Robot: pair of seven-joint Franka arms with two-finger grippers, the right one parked.
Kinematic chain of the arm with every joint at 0, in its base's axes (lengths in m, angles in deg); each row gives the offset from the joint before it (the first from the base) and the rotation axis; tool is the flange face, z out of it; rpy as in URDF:
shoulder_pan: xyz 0 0 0.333 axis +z
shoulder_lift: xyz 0 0 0 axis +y
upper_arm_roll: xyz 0 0 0.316 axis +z
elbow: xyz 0.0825 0 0 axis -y
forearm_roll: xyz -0.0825 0 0.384 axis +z
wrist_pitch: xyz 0 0 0 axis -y
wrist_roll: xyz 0.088 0 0 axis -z
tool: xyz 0 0 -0.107 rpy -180 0 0
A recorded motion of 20 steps. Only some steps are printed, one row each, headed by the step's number.
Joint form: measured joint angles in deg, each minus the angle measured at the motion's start. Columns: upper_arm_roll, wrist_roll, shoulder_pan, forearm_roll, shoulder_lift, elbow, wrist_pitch.
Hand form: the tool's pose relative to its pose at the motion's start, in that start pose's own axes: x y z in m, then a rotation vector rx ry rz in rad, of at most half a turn. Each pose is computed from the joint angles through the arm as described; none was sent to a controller.
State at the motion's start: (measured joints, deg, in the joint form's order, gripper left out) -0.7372 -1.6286 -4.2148 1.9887 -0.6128 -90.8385 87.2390
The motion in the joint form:
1: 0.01 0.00 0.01 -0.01 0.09 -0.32 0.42
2: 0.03 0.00 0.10 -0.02 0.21 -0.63 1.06
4: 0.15 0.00 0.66 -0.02 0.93 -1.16 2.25
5: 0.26 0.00 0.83 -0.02 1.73 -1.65 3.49
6: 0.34 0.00 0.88 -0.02 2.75 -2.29 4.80
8: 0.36 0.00 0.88 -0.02 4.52 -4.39 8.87
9: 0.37 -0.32 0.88 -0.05 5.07 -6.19 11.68
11: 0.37 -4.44 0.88 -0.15 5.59 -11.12 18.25
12: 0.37 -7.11 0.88 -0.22 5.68 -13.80 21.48
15: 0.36 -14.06 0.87 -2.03 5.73 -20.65 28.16
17: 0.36 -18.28 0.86 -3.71 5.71 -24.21 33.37
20: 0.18 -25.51 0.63 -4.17 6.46 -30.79 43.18
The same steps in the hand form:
1: 0.0012 0.0000 0.0028 -0.0002 0.0002 -0.0001
2: 0.0030 -0.0009 0.0055 -0.0006 0.0038 -0.0017
4: 0.0090 -0.0069 0.0150 -0.0013 0.0023 -0.0128
5: 0.0153 -0.0092 0.0248 -0.0016 0.0013 -0.0169
6: 0.0224 -0.0099 0.0379 -0.0017 -0.0049 -0.0182
8: 0.0361 -0.0087 0.0664 -0.0022 -0.0014 -0.0162
9: 0.0413 -0.0080 0.0826 -0.0031 0.0066 -0.0207
11: 0.0468 -0.0061 0.1190 -0.0069 0.0259 -0.0899
12: 0.0470 -0.0051 0.1373 -0.0098 0.0337 -0.1354
15: 0.0402 -0.0010 0.1845 -0.0412 0.0249 -0.2660
17: 0.0375 0.0013 0.2053 -0.0727 0.0474 -0.3540
20: 0.0297 0.0063 0.2498 -0.0905 0.0842 -0.4822

